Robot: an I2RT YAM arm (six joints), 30 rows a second.
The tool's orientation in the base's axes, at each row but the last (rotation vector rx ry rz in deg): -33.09, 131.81, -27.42; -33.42, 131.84, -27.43; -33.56, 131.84, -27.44; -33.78, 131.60, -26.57; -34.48, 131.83, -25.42; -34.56, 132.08, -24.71; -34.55, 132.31, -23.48; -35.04, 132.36, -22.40; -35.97, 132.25, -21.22; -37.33, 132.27, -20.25
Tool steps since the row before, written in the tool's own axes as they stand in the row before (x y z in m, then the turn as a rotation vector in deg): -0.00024, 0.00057, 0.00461, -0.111, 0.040, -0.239; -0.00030, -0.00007, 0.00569, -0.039, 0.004, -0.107; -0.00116, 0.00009, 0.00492, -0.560, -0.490, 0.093; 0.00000, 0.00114, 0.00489, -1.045, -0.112, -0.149; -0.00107, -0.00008, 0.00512, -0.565, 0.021, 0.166; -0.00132, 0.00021, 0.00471, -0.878, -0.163, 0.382; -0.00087, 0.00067, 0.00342, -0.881, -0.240, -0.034; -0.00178, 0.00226, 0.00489, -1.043, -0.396, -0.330; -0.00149, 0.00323, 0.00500, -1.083, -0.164, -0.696; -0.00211, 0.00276, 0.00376, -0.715, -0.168, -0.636
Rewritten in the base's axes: 0.00328, -0.00019, -0.00329, -0.108, 0.133, 0.204; 0.00425, -0.00087, -0.00369, -0.052, 0.042, 0.092; 0.00422, -0.00014, -0.00278, 0.563, -0.124, 0.479; 0.00317, 0.00018, -0.00389, 0.598, 0.487, 0.729; 0.00434, -0.00021, -0.00292, 0.474, 0.297, 0.185; 0.00411, 0.00025, -0.00265, 0.883, 0.281, 0.292; 0.00276, 0.00062, -0.00222, 0.616, 0.267, 0.620; 0.00385, 0.00234, -0.00345, 0.561, 0.252, 0.988; 0.00337, 0.00309, -0.00409, 0.254, 0.499, 1.171; 0.00296, 0.00321, -0.00268, 0.066, 0.291, 0.924
